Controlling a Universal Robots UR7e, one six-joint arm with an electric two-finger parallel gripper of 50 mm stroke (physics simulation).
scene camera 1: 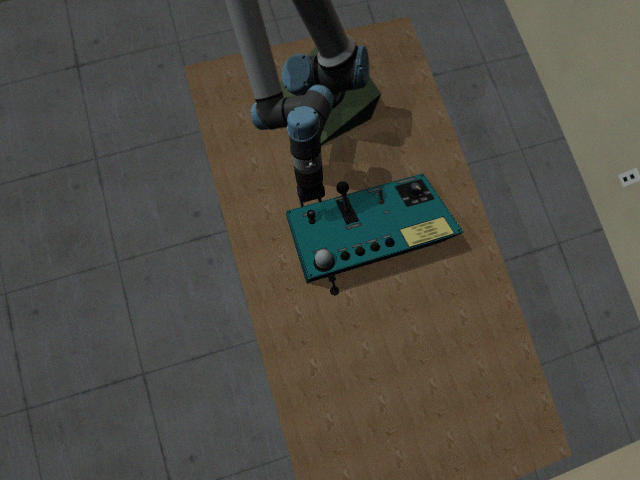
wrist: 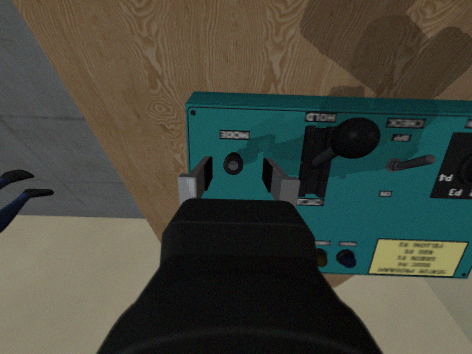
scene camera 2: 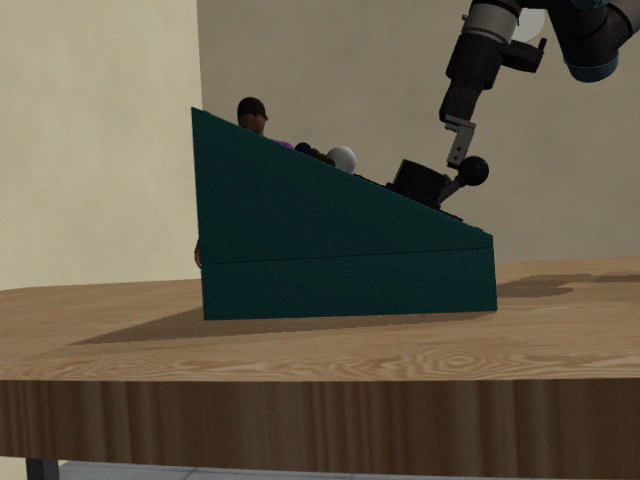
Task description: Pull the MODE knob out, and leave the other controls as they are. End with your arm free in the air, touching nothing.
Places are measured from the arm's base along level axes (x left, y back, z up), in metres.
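Where they show: gripper, fingertip midpoint: (scene camera 1: 310, 202) (wrist: 237, 167) (scene camera 2: 453, 166).
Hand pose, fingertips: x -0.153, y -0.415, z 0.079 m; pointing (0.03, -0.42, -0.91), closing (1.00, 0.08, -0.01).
Note:
Things, the pixels of their centre, and the offset from my fingertips. "spot": a spot on its surface instead.
- MODE knob, body centre: (wrist: 233, 165) (scene camera 1: 310, 212) dx -0.003, dy -0.024, dz -0.032 m
- black-ball lever, body centre: (wrist: 353, 138) (scene camera 2: 473, 171) (scene camera 1: 342, 187) dx +0.113, dy +0.032, dz -0.023 m
- CHECK toggle, body centre: (wrist: 412, 163) (scene camera 1: 380, 195) dx +0.236, dy -0.009, dz -0.054 m
- program dial, body centre: (scene camera 2: 418, 184) (scene camera 1: 415, 189) dx +0.357, dy -0.011, dz -0.057 m
- white dome, surface spot: (scene camera 2: 341, 159) spot: dx +0.023, dy -0.171, dz +0.026 m
- small black lever, surface spot: (scene camera 1: 334, 290) spot: dx +0.028, dy -0.276, dz -0.152 m
The MODE knob (scene camera 1: 311, 213) (wrist: 233, 163) is a small black round knob near a corner of the sloping teal control panel (scene camera 1: 330, 235) (scene camera 2: 341, 248) (wrist: 260, 200). It does not show in scene camera 2. My gripper (scene camera 1: 311, 202) (scene camera 2: 453, 164) (wrist: 237, 167) is open and empty, pointing down at the panel's low edge. In the wrist view the knob shows between the two fingertips, slightly beyond them, with space on both sides. In scene camera 2 the fingertips are above the panel face. How far they are from the knob's top is hard to tell.
The black-ball lever (scene camera 1: 342, 187) (scene camera 2: 473, 170) (wrist: 355, 137) stands tall beside the gripper. The CHECK toggle (scene camera 1: 380, 195) (wrist: 412, 163) and program dial (scene camera 1: 415, 188) lie farther along. A white dome (scene camera 1: 324, 259) (scene camera 2: 341, 159) and several small lamps line the high edge. A small black lever (scene camera 1: 334, 290) sticks out beyond it.

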